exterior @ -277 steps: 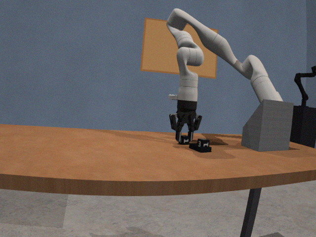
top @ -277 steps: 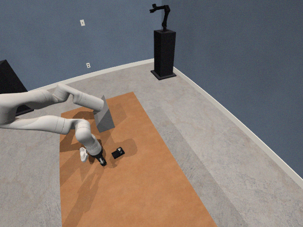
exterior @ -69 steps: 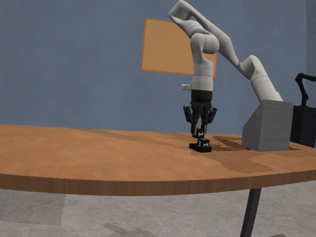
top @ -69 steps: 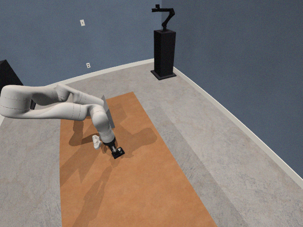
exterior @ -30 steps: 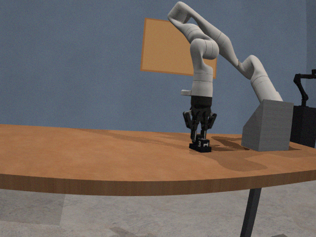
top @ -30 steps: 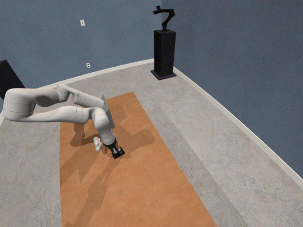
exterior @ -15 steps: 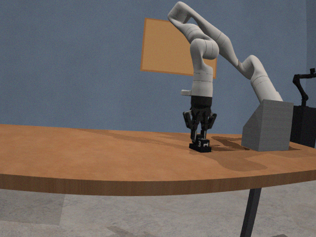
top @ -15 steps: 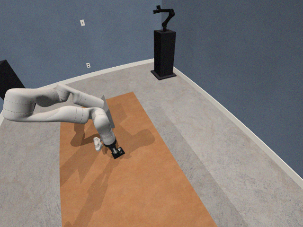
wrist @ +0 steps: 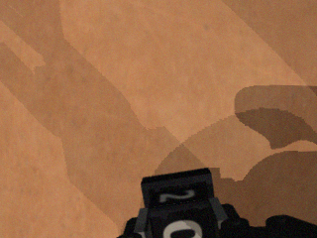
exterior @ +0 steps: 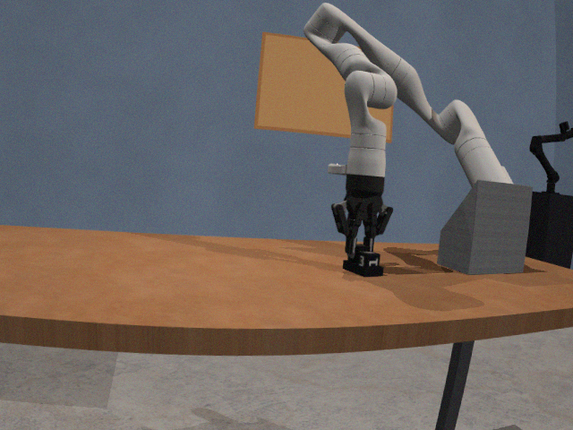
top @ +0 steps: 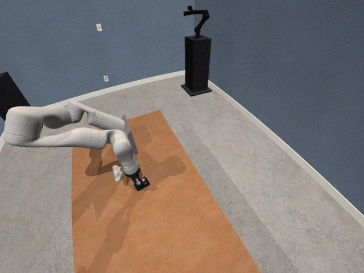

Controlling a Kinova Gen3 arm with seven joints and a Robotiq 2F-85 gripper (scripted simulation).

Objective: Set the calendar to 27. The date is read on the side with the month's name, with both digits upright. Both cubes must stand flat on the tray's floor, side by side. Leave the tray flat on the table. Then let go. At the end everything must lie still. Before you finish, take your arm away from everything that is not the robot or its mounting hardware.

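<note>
The black tray is 40 mm below my hand and 20 mm to the left of it.
</note>
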